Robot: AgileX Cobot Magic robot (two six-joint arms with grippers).
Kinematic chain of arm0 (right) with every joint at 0, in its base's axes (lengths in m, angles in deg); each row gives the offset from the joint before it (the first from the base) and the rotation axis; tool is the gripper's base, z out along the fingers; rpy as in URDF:
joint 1: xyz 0 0 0.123 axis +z
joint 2: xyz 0 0 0 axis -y
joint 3: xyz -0.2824 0 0.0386 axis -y
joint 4: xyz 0.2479 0 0.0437 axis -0.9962 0 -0.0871
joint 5: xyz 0 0 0 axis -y
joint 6: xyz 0.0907 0 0.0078 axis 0.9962 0 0.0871
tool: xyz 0 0 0 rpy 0 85 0
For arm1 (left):
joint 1: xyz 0 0 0.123 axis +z
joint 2: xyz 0 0 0 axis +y
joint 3: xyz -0.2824 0 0.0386 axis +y
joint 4: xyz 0.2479 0 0.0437 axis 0.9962 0 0.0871
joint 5: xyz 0 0 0 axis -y
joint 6: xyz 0.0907 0 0.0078 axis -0.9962 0 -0.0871
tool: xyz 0 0 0 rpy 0 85 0
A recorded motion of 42 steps. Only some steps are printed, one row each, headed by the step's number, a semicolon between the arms.
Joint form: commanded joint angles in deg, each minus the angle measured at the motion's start. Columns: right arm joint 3, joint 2, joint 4, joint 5, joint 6, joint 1; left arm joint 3, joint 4, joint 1, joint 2, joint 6, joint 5.
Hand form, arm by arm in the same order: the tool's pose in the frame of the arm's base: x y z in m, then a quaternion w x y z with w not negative. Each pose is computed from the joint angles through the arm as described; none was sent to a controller.
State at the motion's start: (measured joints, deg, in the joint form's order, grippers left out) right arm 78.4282 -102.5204 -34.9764 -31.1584 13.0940 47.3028; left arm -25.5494 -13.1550 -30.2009 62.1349 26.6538 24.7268
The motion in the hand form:
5: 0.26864 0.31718 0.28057 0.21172 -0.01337 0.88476 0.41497; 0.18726 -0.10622 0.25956 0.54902 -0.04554 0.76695 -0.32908
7: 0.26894 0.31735 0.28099 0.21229 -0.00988 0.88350 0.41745; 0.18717 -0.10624 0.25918 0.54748 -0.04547 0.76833 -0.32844
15: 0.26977 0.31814 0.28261 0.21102 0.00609 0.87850 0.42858; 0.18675 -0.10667 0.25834 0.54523 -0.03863 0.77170 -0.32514
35: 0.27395 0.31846 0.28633 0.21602 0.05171 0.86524 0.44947; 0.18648 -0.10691 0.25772 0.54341 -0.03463 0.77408 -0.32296
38: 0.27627 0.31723 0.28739 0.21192 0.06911 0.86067 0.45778; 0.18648 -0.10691 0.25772 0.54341 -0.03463 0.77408 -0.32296
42: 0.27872 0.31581 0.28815 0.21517 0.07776 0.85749 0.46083; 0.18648 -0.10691 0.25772 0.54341 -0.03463 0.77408 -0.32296
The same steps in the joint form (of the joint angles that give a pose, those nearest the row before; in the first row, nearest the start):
5: 0.63 0.08 -5.16 8.98 1.11 -0.63; 0.55 4.01 -0.79 -0.11 -0.20 -2.87
7: 0.63 0.08 -5.58 9.29 1.11 -0.63; 0.54 3.99 -0.80 -0.11 -0.20 -3.12
15: 0.63 0.08 -7.66 10.27 1.11 -0.63; 0.55 4.79 -0.80 -0.11 -0.20 -3.70
35: 0.63 0.08 -10.10 13.63 3.66 -0.67; 0.55 5.25 -0.79 -0.11 -0.20 -4.12
38: 0.63 0.08 -12.17 14.08 3.66 -1.04; 0.55 5.25 -0.79 -0.11 -0.20 -4.12
42: 0.63 0.08 -12.83 14.75 3.66 -1.34; 0.55 5.25 -0.79 -0.11 -0.20 -4.12

